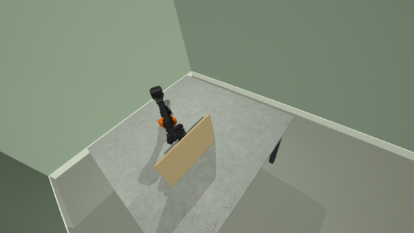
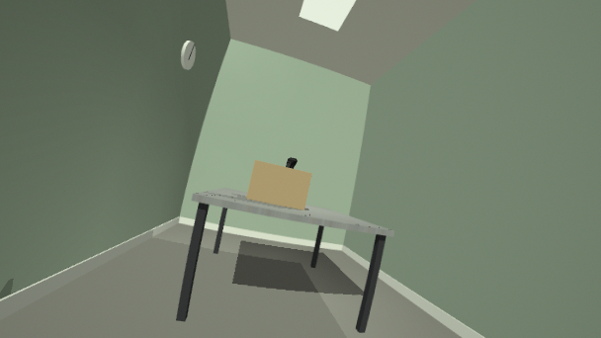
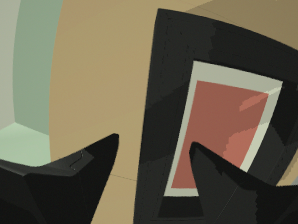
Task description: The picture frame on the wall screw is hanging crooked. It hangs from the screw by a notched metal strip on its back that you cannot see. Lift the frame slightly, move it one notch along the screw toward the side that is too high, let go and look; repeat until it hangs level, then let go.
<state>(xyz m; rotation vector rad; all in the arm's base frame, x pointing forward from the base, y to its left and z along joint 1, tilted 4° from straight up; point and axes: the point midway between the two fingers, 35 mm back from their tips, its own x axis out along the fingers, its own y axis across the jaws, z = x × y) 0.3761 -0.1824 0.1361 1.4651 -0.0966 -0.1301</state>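
The picture frame lies 10 mm to the right of my gripper tip and 50 mm below it. Also, from my gripper tip: tan wall board 10 mm ahead, 20 mm to the right, 60 mm below.
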